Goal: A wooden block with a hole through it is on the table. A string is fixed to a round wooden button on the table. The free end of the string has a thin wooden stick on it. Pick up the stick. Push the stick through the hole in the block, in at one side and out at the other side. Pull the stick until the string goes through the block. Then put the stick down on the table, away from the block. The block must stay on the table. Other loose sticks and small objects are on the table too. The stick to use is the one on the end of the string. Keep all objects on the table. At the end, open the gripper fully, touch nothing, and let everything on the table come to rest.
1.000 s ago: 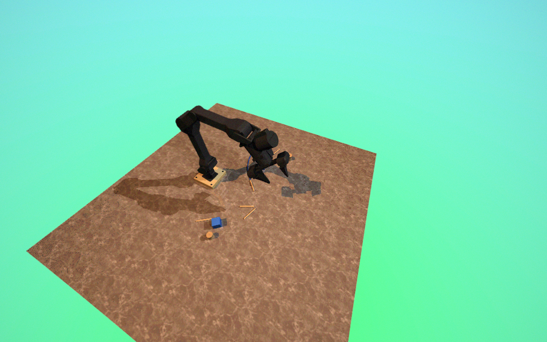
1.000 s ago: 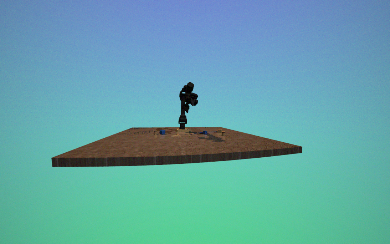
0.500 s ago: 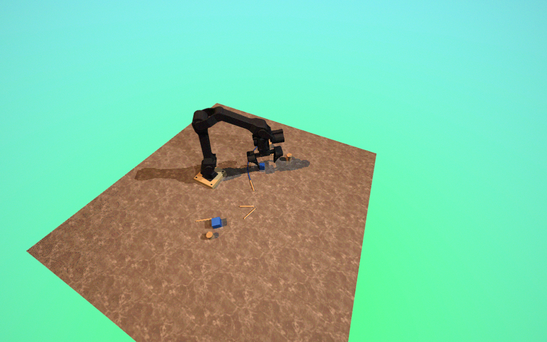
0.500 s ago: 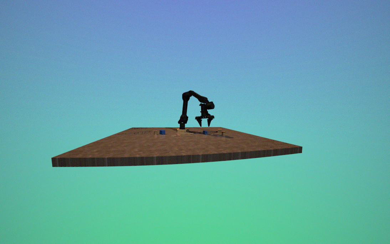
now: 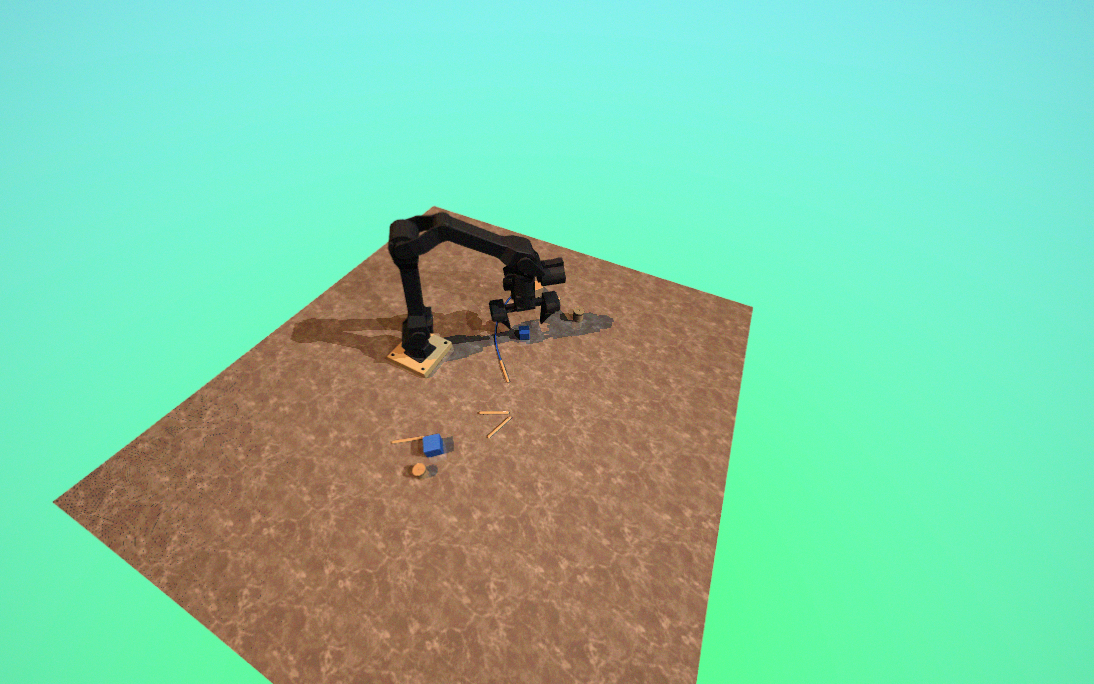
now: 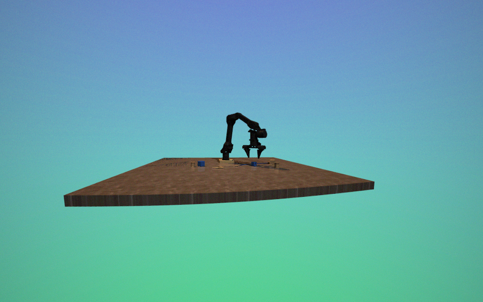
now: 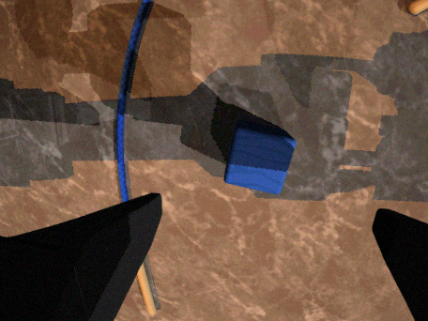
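Right now the blue block is 10 mm behind my gripper tip, 10 mm to the left of it and 50 mm below it. Round my gripper tip: round wooden button: 150 mm behind, 180 mm to the left, 50 mm below; then small wooden cylinder: 90 mm ahead, 160 mm to the left, 40 mm below.
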